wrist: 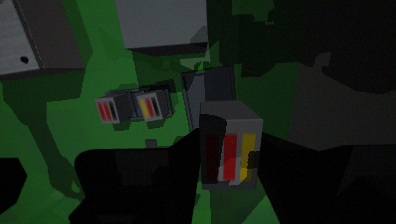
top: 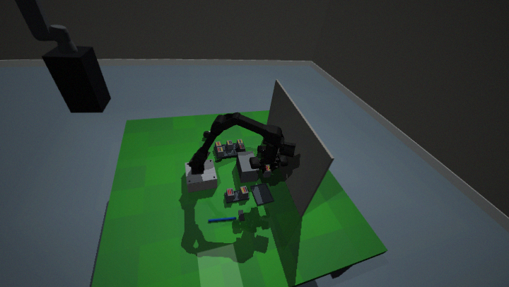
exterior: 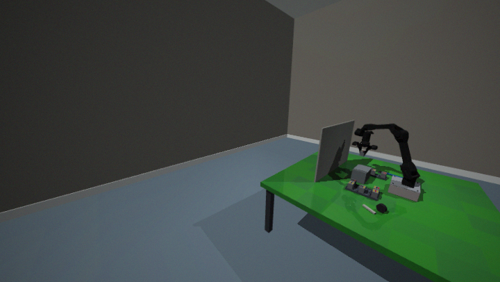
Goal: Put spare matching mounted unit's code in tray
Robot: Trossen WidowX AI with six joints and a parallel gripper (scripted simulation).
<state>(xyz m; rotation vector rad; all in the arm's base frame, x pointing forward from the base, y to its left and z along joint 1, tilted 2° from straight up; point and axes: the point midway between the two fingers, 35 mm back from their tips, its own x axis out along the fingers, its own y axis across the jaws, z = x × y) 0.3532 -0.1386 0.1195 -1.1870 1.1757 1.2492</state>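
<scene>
Now: gripper tip 170 mm above the dark tray and 10 mm to the left of it. Also, from my gripper tip: grey mounted unit 170 mm to the left, 120 mm below, 60 mm behind; then grey spare 20 mm above; then rack 160 mm below, 140 mm behind, 10 mm to the right.
</scene>
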